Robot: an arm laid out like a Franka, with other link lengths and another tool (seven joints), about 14 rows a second.
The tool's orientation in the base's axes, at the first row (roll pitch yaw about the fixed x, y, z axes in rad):
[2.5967 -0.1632 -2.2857]
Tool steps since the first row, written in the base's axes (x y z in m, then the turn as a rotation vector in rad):
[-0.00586 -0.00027 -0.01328 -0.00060 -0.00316 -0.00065]
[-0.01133 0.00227 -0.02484 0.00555 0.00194 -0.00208]
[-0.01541 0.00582 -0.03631 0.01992 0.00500 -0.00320]
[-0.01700 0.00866 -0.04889 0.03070 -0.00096 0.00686]
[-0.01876 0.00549 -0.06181 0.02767 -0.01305 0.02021]
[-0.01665 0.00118 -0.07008 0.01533 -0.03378 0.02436]
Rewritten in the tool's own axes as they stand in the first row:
[0.00183 -0.00350 0.01397 0.00264 -0.00195 0.00010]
[0.00160 -0.00460 0.02696 -0.00537 -0.00313 -0.00047]
[-0.00027 -0.00584 0.03944 -0.01713 -0.01028 -0.00574]
[-0.00340 -0.00956 0.05149 -0.01803 -0.01522 -0.02083]
[-0.00200 -0.01711 0.06250 -0.00489 -0.01415 -0.03347]
[-0.00150 -0.02527 0.06745 0.01921 -0.01768 -0.03589]

